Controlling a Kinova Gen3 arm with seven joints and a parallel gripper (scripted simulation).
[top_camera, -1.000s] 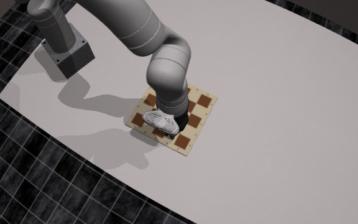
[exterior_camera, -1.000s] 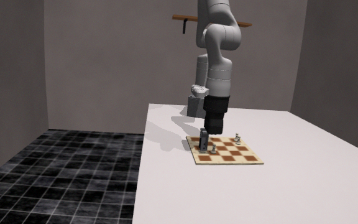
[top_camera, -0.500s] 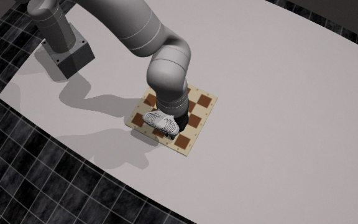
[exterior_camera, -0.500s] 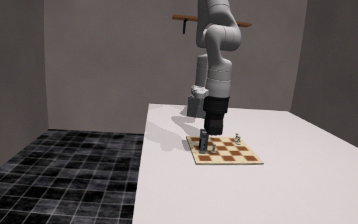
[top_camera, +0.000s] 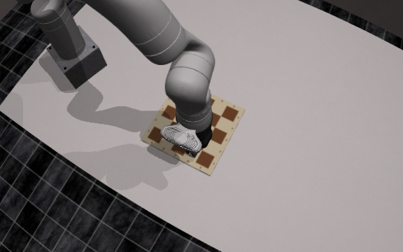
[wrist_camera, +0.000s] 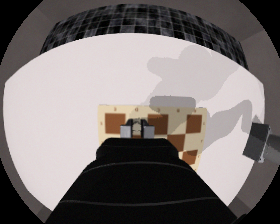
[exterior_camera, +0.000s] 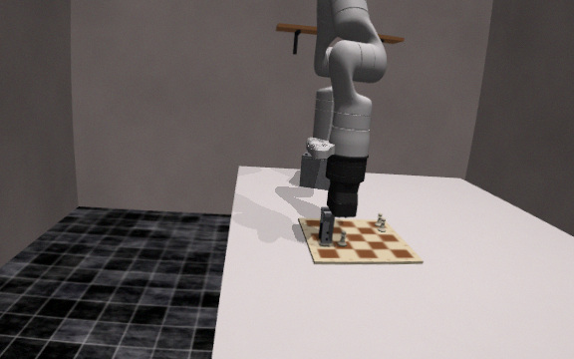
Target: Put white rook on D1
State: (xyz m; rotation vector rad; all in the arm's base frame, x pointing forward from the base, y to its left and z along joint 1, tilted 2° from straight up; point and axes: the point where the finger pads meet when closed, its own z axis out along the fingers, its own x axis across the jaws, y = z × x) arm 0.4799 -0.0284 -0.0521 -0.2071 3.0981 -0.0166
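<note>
Now: the chessboard 50 mm behind my hand, 70 mm to the left of it and 30 mm below it.
</note>
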